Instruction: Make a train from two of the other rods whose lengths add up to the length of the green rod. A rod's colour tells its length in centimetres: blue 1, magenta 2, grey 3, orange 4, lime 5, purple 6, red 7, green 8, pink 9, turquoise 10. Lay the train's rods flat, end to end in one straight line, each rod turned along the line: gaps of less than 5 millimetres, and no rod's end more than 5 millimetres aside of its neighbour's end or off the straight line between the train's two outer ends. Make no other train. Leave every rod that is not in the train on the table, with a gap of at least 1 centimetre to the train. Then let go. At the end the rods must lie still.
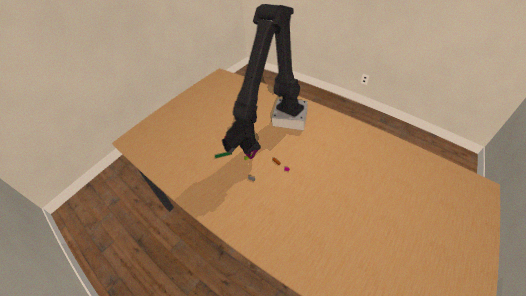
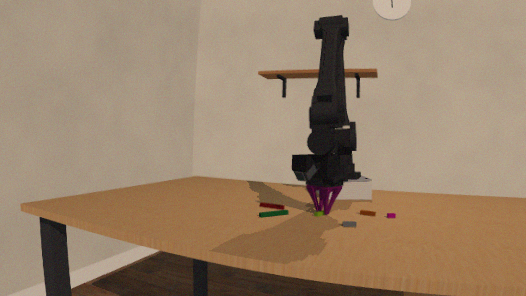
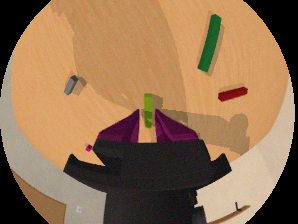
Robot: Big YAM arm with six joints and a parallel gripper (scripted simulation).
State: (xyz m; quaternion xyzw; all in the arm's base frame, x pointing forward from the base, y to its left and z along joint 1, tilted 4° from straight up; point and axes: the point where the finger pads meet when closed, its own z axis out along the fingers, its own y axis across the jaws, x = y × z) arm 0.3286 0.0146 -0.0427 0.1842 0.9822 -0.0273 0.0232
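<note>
Right now the lime rod is 1 cm below my hand. The rest, counted from my hand: green rod 11 cm to the right, 7 cm ahead, 1 cm below; orange rod 11 cm to the left, 5 cm behind, 1 cm below; grey rod 9 cm ahead, 8 cm to the left, 1 cm below.
</note>
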